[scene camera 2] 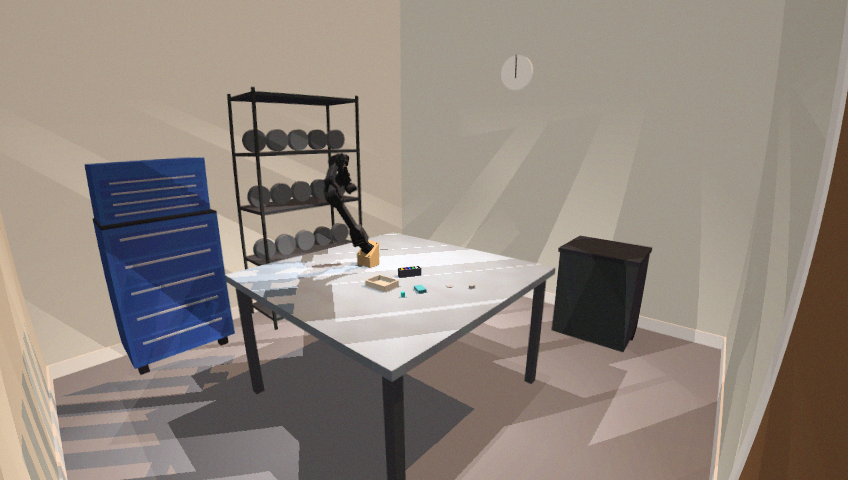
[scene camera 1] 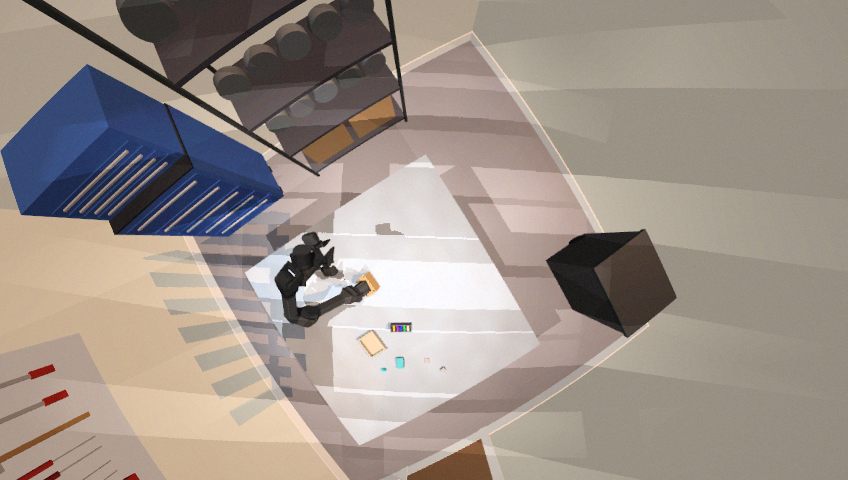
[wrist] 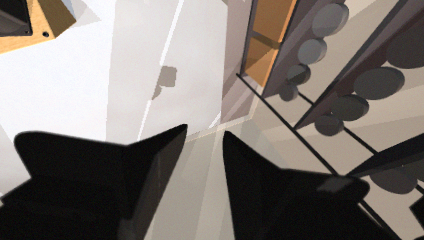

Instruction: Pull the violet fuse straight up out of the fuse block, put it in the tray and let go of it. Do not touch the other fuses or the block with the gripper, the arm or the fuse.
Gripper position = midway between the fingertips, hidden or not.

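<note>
My gripper [scene camera 1: 331,243] is there for me to see, and in the wrist view I find the gripper [wrist: 205,132] as well.
</note>
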